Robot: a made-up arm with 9 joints. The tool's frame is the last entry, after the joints.
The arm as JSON. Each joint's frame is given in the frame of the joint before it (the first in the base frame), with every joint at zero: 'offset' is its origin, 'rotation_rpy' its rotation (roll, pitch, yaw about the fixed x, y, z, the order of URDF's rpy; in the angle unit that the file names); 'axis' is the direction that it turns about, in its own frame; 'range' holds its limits. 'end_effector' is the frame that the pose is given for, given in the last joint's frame.
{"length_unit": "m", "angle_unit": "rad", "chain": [
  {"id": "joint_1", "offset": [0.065, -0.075, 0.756], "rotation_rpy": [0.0, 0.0, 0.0], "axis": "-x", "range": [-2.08, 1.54]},
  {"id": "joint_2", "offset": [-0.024, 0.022, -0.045], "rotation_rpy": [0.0, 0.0, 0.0], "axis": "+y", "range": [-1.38, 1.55]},
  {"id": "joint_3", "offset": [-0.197, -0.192, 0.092], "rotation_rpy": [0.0, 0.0, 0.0], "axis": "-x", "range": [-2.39, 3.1]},
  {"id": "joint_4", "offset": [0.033, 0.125, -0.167], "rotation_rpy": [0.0, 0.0, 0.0], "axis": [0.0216, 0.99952, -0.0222], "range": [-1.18, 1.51]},
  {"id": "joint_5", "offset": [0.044, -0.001, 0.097], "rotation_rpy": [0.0, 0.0, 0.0], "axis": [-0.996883, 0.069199, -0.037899], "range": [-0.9, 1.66]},
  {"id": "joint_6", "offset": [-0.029, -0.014, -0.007], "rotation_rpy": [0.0, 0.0, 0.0], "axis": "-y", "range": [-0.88, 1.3]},
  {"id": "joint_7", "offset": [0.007, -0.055, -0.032], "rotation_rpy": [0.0, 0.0, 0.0], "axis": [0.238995, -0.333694, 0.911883], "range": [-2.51, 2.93]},
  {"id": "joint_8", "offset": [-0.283, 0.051, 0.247], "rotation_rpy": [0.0, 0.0, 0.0], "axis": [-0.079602, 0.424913, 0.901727], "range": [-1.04, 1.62]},
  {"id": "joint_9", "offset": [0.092, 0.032, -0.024], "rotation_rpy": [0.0, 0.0, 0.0], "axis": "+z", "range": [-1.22, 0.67]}
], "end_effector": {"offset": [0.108, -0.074, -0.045], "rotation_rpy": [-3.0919, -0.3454, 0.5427]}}
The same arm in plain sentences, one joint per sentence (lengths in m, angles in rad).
The arm has nine revolute joints in a row. What follows holds with every joint at zero, and every direction is one of the base frame's.
Joint 1 sits 0.0650 m along +x and 0.0750 m along -y and 0.7560 m along +z from the base frame's origin and turns about -x, from -2.0800 to 1.5400 rad.
Joint 2 sits 0.0240 m along -x and 0.0220 m along +y and 0.0450 m along -z from joint 1 and turns about +y, from -1.3800 to 1.5500 rad.
Joint 3 sits 0.1970 m along -x and 0.1920 m along -y and 0.0920 m along +z from joint 2 and turns about -x, from -2.3900 to 3.1000 rad.
Joint 4 sits 0.0330 m along +x and 0.1250 m along +y and 0.1670 m along -z from joint 3 and turns about the direction (0.0216, 0.99952, -0.0222), from -1.1800 to 1.5100 rad.
Joint 5 sits 0.0440 m along +x and 0.0010 m along -y and 0.0970 m along +z from joint 4 and turns about the direction (-0.996883, 0.069199, -0.037899), from -0.9000 to 1.6600 rad.
Joint 6 sits 0.0290 m along -x and 0.0140 m along -y and 0.0070 m along -z from joint 5 and turns about -y, from -0.8800 to 1.3000 rad.
Joint 7 sits 0.0070 m along +x and 0.0550 m along -y and 0.0320 m along -z from joint 6 and turns about the direction (0.238995, -0.333694, 0.911883), from -2.5100 to 2.9300 rad.
Joint 8 sits 0.2830 m along -x and 0.0510 m along +y and 0.2470 m along +z from joint 7 and turns about the direction (-0.079602, 0.424913, 0.901727), from -1.0400 to 1.6200 rad.
Joint 9 sits 0.0920 m along +x and 0.0320 m along +y and 0.0240 m along -z from joint 8 and turns about +z, from -1.2200 to 0.6700 rad.
The tool frame, which is the frame that the pose is given for, sits 0.1080 m along +x and 0.0740 m along -y and 0.0450 m along -z from joint 9; its axes are the base frame's turned by roll -3.0919, pitch -0.3454 and yaw 0.5427 rad (as in URDF: about the fixed x, then y, then z).

